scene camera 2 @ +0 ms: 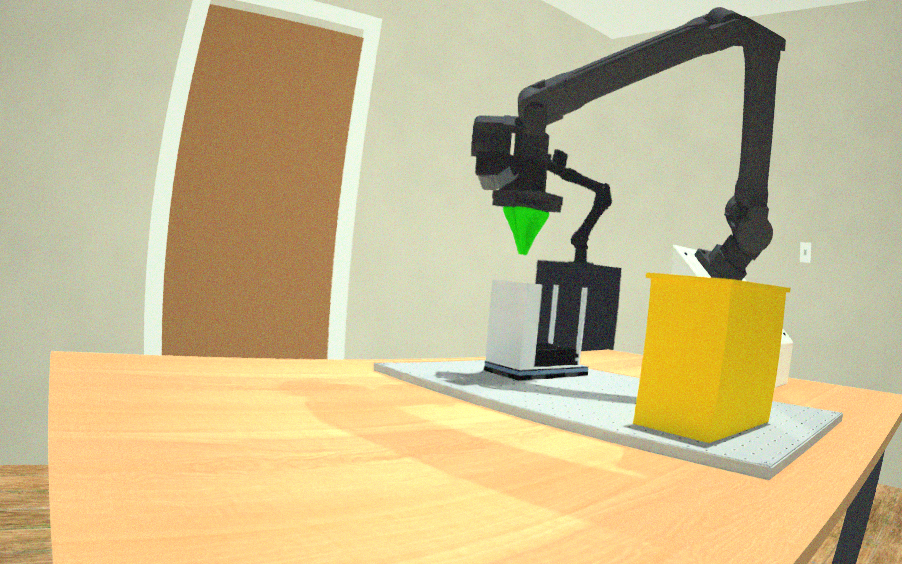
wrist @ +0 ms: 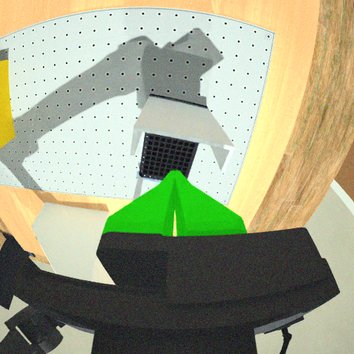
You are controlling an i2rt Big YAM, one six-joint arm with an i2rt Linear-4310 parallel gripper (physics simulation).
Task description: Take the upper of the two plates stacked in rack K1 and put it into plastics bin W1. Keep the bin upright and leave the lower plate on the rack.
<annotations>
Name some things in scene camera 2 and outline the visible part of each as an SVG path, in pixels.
The gripper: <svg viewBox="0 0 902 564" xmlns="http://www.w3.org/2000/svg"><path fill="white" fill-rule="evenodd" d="M543 161L539 162L545 163L544 192L493 190L492 205L503 207L503 212L514 235L518 253L521 255L527 255L535 237L549 217L548 212L561 213L561 205L563 205L563 197L546 192L547 164Z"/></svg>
A plastics bin W1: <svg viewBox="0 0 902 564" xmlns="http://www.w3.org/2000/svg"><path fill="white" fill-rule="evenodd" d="M646 273L646 278L651 278L650 298L633 424L711 443L769 422L779 362L786 292L790 293L791 288L734 279Z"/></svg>
</annotations>
